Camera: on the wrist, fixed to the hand. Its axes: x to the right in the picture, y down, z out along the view.
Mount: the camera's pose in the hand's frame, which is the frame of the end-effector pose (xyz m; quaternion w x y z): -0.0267 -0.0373 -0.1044 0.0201 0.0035 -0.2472 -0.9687
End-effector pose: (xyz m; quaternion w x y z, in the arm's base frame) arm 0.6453 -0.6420 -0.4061 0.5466 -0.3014 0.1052 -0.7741
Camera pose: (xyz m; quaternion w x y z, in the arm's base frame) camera 0.5613 -0.6209 -0.4802 0.7119 0.2974 0.4277 0.4710
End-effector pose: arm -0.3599 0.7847 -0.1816 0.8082 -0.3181 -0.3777 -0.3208
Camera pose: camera -0.3594 0.6911 -0.2467 0.3868 -0.2830 0.5167 0.7094
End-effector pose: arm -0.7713 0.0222 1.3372 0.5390 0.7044 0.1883 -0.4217
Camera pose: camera -0.7726 0.1361 1.3427 0.3536 0.2706 -0.5515 0.7054
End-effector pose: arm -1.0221 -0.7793 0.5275 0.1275 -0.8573 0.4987 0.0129
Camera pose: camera -1.0145 -0.7632 0.6401 0.1413 -0.4967 -0.8519 0.0869
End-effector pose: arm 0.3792 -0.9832 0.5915 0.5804 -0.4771 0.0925 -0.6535
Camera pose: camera 0.2745 -0.9942 0.5478 0.5968 0.2587 0.6061 0.4578
